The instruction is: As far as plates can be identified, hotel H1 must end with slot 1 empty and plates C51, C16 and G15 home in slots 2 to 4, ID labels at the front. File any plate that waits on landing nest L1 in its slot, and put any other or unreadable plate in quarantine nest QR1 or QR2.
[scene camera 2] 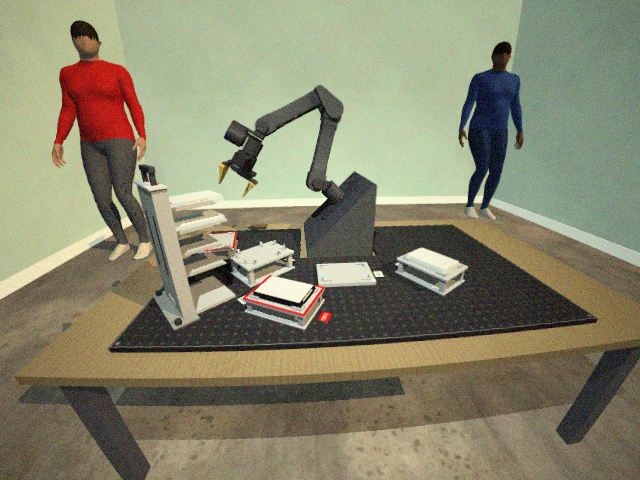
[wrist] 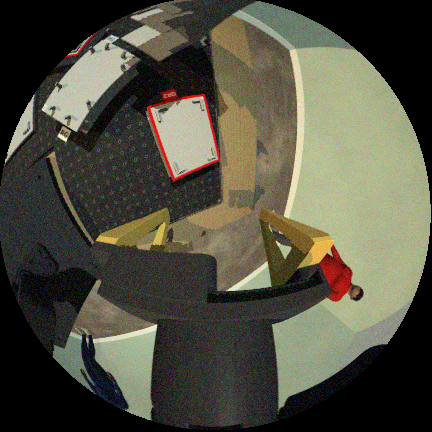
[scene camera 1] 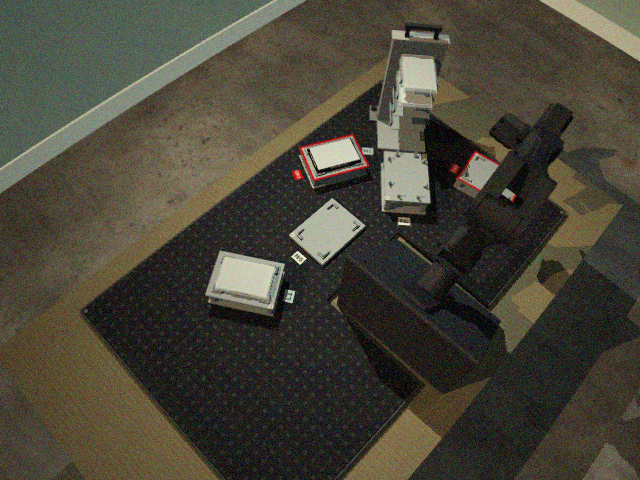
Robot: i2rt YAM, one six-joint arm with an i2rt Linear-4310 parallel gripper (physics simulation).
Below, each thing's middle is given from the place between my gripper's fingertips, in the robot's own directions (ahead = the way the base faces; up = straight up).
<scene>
The flat grey nest (scene camera 1: 325, 233) lies 41 cm to the left of my hand, 29 cm ahead of it and 20 cm below it.
</scene>
